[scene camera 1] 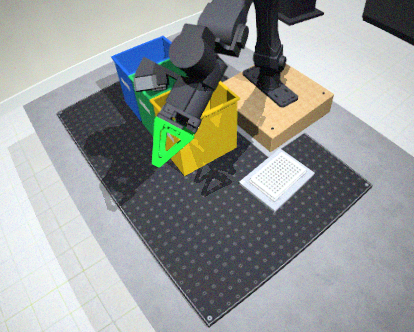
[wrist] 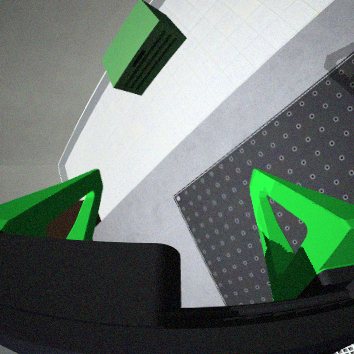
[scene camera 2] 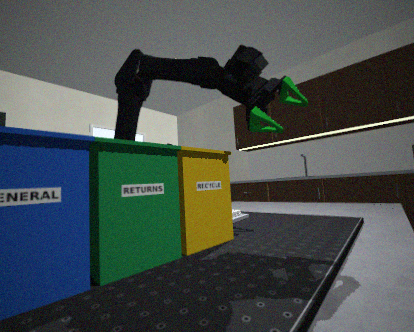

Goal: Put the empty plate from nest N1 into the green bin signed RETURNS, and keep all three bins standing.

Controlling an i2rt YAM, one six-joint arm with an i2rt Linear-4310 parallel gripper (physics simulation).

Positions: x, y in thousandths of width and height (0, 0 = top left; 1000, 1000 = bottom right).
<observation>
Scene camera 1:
gripper: 385, 486
yellow bin: 525, 405
green bin: 354, 330
blue bin: 380, 152
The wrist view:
gripper: 496, 501
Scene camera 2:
gripper: 714, 354
yellow bin: 496, 619
green bin: 325, 649
blue bin: 127, 709
</observation>
